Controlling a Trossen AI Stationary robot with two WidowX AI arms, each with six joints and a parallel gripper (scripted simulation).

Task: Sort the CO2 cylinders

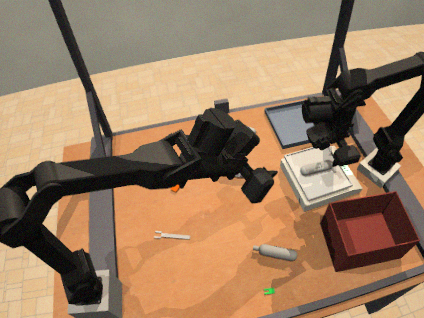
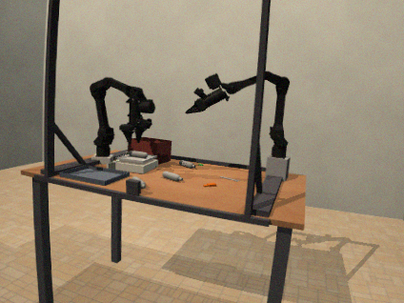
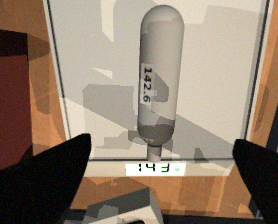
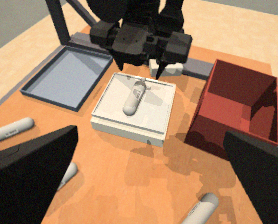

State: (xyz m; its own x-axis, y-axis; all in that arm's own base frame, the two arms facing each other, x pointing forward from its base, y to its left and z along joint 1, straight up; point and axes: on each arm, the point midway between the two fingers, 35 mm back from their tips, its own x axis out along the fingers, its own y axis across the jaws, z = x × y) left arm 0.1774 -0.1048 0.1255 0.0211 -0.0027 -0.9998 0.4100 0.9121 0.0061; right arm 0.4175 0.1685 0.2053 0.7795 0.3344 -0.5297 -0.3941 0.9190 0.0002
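Right now my left hand is 1 cm short of the grey CO2 cylinder and 8 cm above it. The rest, counted from my left hand: scale: 1 cm to the right, 13 cm below; red scrap bin: 23 cm ahead, 2 cm to the right, 13 cm below; scale plate: 2 cm to the right, 11 cm below.
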